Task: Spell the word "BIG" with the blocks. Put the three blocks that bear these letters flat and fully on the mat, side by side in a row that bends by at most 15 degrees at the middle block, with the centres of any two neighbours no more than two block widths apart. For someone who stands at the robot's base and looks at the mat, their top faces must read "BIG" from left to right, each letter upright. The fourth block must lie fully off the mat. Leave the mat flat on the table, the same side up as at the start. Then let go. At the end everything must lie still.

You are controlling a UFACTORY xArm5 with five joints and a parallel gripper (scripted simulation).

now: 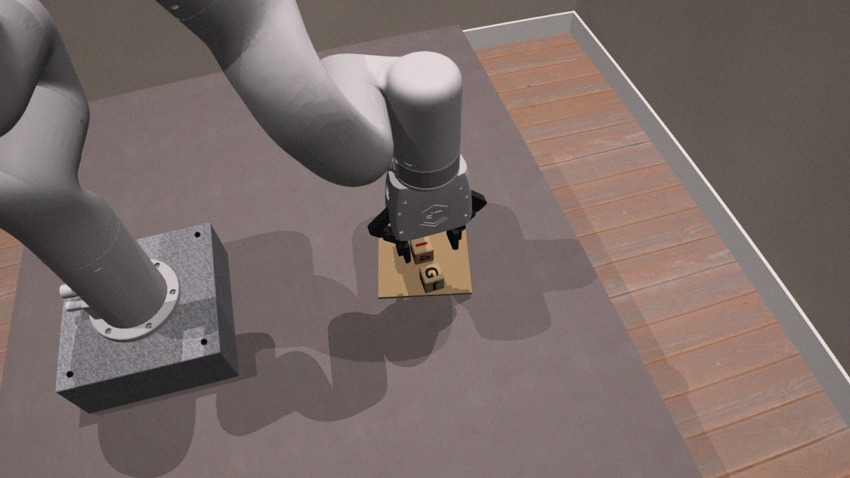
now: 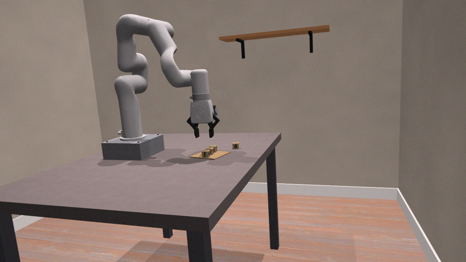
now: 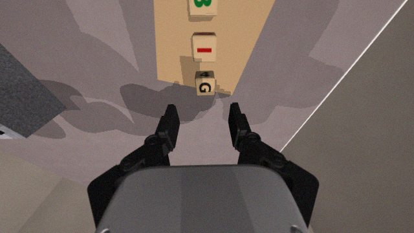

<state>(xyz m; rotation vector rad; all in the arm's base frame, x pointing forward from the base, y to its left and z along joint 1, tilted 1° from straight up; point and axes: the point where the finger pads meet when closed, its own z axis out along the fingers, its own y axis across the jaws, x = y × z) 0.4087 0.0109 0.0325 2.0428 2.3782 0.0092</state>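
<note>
Now: hand 9 cm above the G block. Also, from my hand: tan mat: 5 cm to the left, 11 cm below; then B block: 1 cm behind, 10 cm to the left, 9 cm below.
</note>
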